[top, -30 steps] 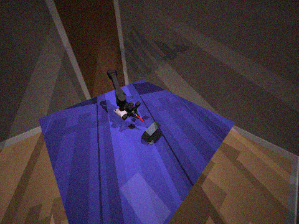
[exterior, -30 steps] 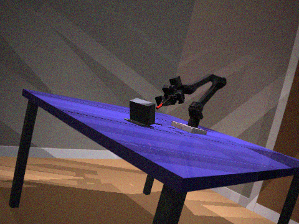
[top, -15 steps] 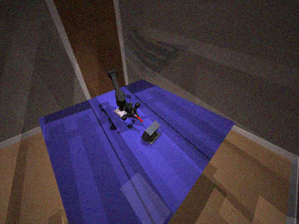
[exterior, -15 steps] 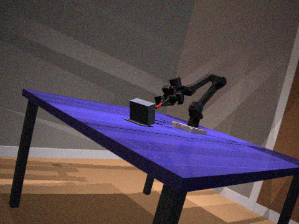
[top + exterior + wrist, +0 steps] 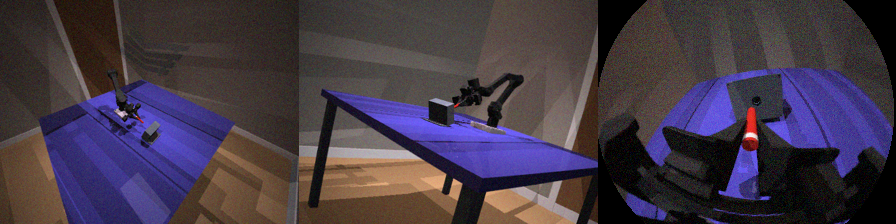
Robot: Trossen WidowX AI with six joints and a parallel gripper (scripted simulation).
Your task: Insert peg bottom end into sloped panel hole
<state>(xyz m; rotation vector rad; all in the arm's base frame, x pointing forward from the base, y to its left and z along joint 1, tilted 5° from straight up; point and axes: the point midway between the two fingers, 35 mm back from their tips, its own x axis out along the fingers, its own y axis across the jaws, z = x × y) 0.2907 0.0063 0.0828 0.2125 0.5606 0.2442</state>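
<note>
My gripper tip is 11 cm short of the dark sloped panel, 5 cm above it and 3 cm to the right of it. From my gripper tip the other things lie so: red peg: 1 cm behind, 1 cm above.
</note>
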